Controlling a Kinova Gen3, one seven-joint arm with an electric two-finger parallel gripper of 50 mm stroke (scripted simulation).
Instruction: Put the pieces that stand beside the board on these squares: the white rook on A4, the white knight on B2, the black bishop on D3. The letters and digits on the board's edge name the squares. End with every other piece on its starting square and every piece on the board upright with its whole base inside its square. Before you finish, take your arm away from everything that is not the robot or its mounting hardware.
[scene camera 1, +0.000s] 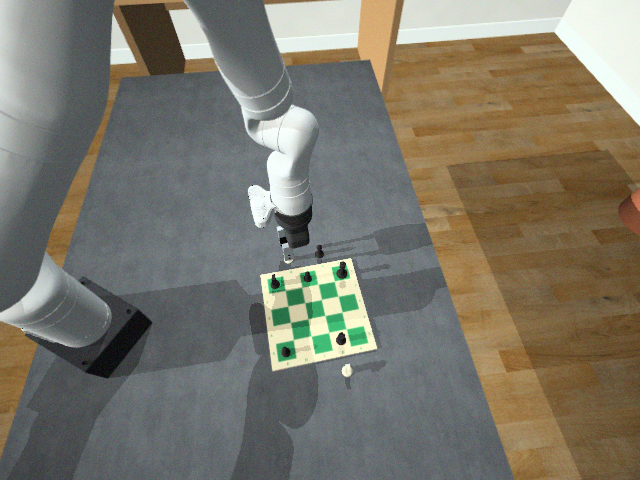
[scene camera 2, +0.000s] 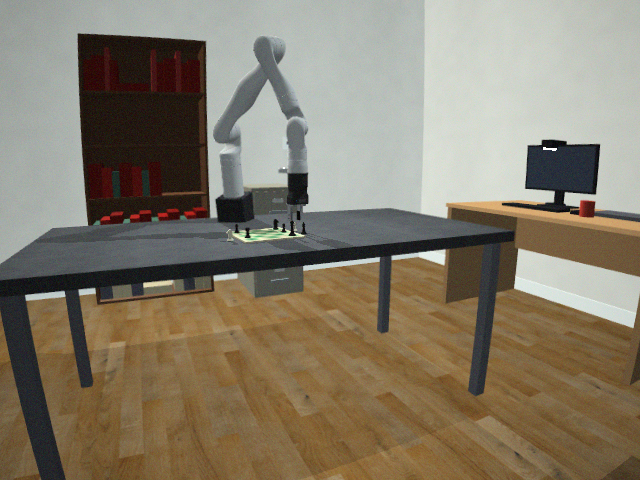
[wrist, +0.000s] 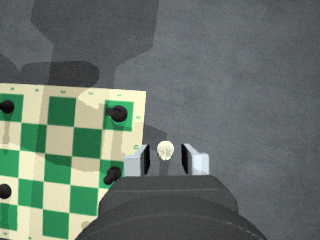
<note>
In view: my gripper (scene camera 1: 287, 251) and a chessboard (scene camera 1: 306, 317).
The chessboard is seen too in the wrist view (wrist: 64, 143). My gripper shows as well in scene camera 2 (scene camera 2: 294, 220) and in the wrist view (wrist: 165, 154).
</note>
